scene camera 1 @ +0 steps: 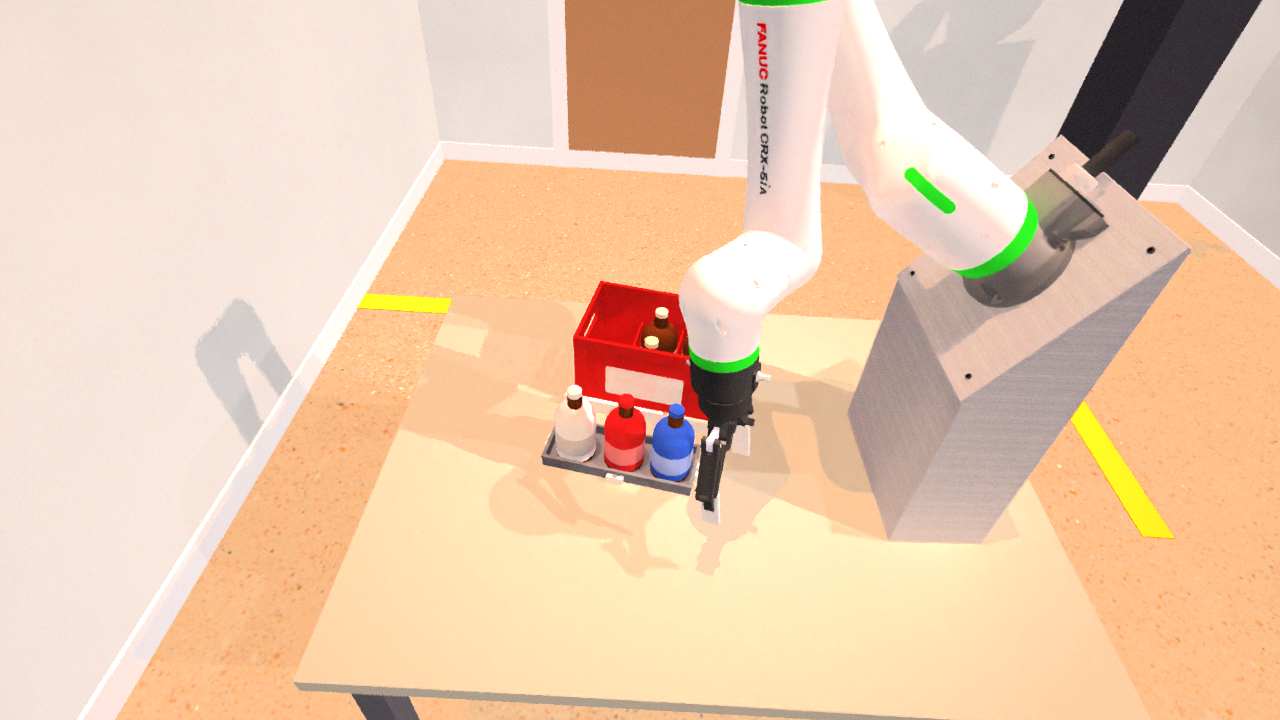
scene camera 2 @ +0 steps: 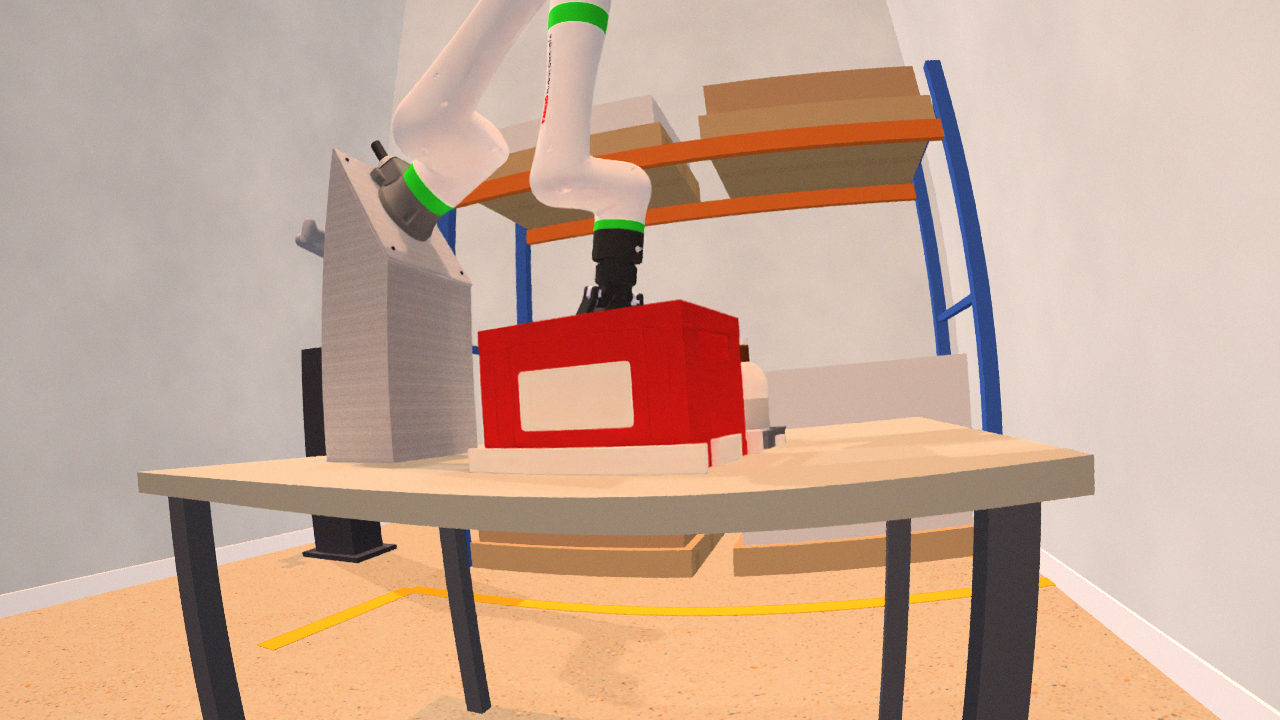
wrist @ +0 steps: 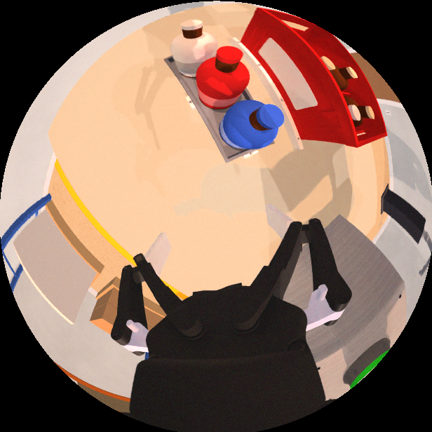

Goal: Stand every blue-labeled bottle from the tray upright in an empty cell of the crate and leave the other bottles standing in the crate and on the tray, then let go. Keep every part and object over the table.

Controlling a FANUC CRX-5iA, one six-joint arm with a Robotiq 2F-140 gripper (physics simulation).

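Places are measured from the arm's base along level axes (x ahead, y left, z up), in metres.
Where they show: gripper, between the fingertips: (scene camera 1: 726,485); arm's base, origin of its link: (scene camera 1: 1018,259) (scene camera 2: 403,214).
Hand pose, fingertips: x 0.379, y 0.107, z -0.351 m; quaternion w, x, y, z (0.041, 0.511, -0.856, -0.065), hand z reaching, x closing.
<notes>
Things, the pixels of their top centre, and the offset from my fingertips. "*": a spot on its surface instead. Level surfaces: height alone.
- blue bottle, centre of its top: (scene camera 1: 677,409) dz +0.039, dx +0.068, dy -0.131 m
- grey tray, a spot on its surface: (scene camera 1: 572,464) * dz -0.100, dx +0.245, dy -0.130 m
- red bottle, centre of its top: (scene camera 1: 626,399) dz +0.039, dx +0.151, dy -0.156 m
- white bottle, centre of its top: (scene camera 1: 574,390) dz +0.039, dx +0.239, dy -0.179 m
- red crate, centre of its top: (scene camera 2: 634,328) (scene camera 1: 649,344) dz +0.054, dx +0.102, dy -0.280 m
- table, height of its surface: dz -0.121 m
A blue bottle (scene camera 1: 672,447) (wrist: 247,125) stands upright at the right end of the grey tray (scene camera 1: 572,464) (wrist: 220,142). A red bottle (scene camera 1: 623,441) (wrist: 221,82) stands in the tray's middle and a white bottle (scene camera 1: 574,431) (wrist: 192,52) at its left end. The red crate (scene camera 1: 595,371) (scene camera 2: 590,344) (wrist: 325,125) stands behind the tray. Several brown bottles with pale caps stand in it, towards its right side in scene camera 1; its left part shows bare inside. My gripper (wrist: 215,227) is open and empty, above the table to the right of the blue bottle. The crate hides the fingertips in scene camera 2.
The robot's grey pedestal (scene camera 1: 957,447) (scene camera 2: 358,358) stands on the table (scene camera 1: 626,626) (scene camera 2: 939,447) to the right in scene camera 1. White strips (scene camera 2: 581,458) run along the crate's base. A shelf rack (scene camera 2: 962,268) with boxes stands beyond the table.
</notes>
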